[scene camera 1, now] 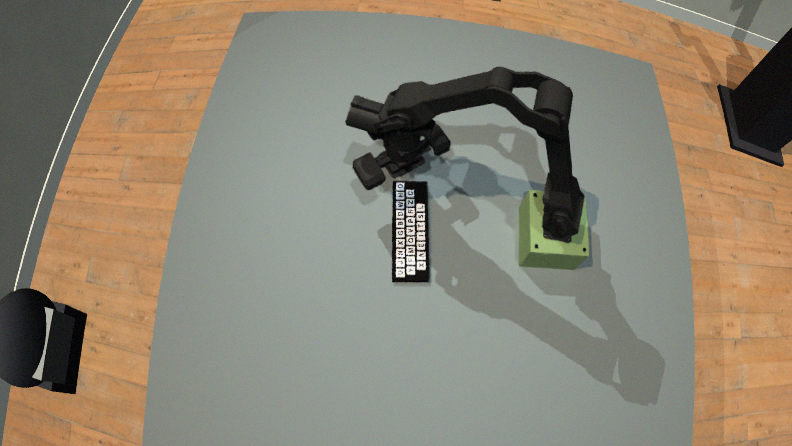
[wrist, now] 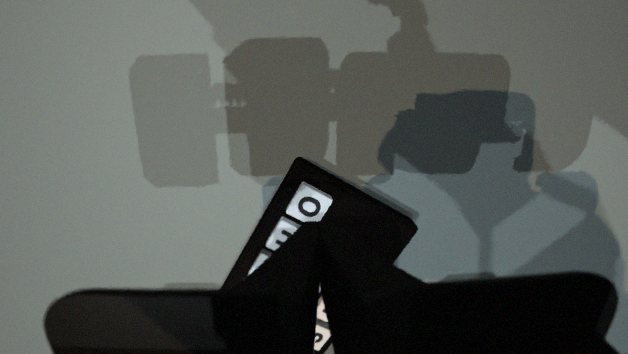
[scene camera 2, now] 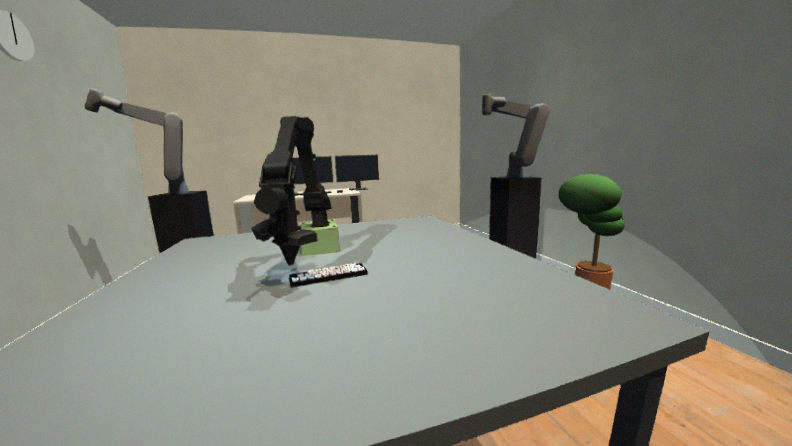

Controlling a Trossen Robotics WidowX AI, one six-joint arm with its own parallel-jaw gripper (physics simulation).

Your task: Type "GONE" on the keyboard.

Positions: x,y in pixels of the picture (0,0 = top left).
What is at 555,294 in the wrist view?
My gripper.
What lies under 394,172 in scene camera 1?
My gripper.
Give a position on a black keyboard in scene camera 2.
332,273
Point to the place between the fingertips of my gripper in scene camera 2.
290,265
